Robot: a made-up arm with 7 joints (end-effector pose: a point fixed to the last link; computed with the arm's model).
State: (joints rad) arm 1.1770 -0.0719 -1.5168 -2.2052 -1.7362 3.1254 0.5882
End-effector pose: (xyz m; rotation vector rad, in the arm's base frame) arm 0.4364 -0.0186 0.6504 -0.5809 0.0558 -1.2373
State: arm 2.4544 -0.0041 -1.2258 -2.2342 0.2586 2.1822 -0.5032
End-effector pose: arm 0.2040 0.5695 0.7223 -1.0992 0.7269 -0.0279
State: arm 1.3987 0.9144 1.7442 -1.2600 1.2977 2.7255 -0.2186
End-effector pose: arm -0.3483 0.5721 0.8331 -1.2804 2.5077 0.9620
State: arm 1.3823 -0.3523 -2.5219 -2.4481 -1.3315 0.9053 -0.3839
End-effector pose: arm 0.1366 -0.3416 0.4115 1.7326 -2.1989 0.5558
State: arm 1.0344 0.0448 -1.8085 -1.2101 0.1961 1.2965 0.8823
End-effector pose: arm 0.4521 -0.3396 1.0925 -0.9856 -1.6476 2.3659
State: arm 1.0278 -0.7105 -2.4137 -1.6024 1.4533 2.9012 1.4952
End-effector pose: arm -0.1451 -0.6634 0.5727 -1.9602 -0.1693 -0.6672
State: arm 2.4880 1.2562 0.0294 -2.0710 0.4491 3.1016 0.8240
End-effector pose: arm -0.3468 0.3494 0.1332 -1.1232 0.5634 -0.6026
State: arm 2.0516 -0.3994 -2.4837 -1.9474 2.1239 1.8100 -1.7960
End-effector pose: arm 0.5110 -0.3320 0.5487 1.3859 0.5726 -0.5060
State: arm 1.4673 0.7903 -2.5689 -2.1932 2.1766 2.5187 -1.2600
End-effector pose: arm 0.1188 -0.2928 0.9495 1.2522 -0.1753 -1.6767
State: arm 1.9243 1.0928 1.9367 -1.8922 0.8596 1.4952 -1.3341
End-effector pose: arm -0.5459 -0.0573 0.8329 0.8631 -0.4475 -1.7451
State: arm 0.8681 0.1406 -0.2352 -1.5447 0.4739 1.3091 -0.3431
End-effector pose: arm 0.5254 0.3873 0.8700 -1.0147 1.3639 -0.3245
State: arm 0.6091 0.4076 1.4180 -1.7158 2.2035 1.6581 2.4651
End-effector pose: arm -0.0705 0.6361 0.7619 1.7468 -0.3242 1.0860
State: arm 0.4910 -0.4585 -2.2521 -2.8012 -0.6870 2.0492 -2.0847
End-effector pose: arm 0.0630 -0.3577 0.3992 -0.2568 1.1073 -0.0993
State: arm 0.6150 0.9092 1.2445 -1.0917 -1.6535 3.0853 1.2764
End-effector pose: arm 0.0661 0.5661 0.8150 0.4957 0.9366 0.1671
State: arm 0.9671 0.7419 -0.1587 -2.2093 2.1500 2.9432 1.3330
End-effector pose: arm 0.4544 0.1234 0.3505 -1.1092 -1.0883 1.4037
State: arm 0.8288 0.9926 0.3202 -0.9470 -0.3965 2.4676 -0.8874
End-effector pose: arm 0.4080 0.6468 0.6348 -0.7704 -0.0859 0.1107
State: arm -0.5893 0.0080 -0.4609 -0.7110 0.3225 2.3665 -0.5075
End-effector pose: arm 0.1182 -0.2785 1.3136 0.3904 -0.4529 -2.0181
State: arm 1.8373 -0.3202 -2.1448 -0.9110 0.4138 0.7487 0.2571
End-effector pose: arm 0.5035 -0.2301 1.0598 -0.0965 2.0234 -1.1939
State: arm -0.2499 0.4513 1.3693 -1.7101 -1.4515 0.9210 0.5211
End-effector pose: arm 0.4143 0.4112 0.6805 -1.1575 -0.0677 -1.8359
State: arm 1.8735 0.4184 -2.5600 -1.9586 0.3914 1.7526 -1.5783
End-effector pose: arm 0.4290 -0.2355 0.9755 -0.7428 0.7477 -0.8745
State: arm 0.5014 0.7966 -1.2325 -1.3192 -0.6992 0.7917 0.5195
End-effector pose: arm 0.6066 -0.3048 0.7104 0.7366 -0.3914 2.0852
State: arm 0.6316 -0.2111 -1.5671 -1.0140 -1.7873 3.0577 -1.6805
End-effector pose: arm 0.2886 -0.3542 1.0659 3.0025 0.4152 0.7889
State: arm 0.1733 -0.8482 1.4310 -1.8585 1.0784 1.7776 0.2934
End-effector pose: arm -0.2088 0.5380 0.8865 -0.9022 1.0111 -0.3976
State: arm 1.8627 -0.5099 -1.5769 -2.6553 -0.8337 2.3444 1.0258
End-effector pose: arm 0.3921 0.2450 0.5799 -0.5589 1.3295 -1.5778
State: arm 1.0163 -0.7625 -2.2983 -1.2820 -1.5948 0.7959 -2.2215
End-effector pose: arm -0.0182 -0.6983 0.6169 -0.6176 2.2235 -0.0006
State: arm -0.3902 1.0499 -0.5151 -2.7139 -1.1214 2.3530 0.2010
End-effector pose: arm 0.0626 -0.1602 0.2012 -1.9131 2.0934 -0.9565
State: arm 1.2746 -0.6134 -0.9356 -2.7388 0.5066 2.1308 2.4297
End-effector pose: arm 0.4839 0.1119 0.6608 -0.1404 -1.2641 1.4544
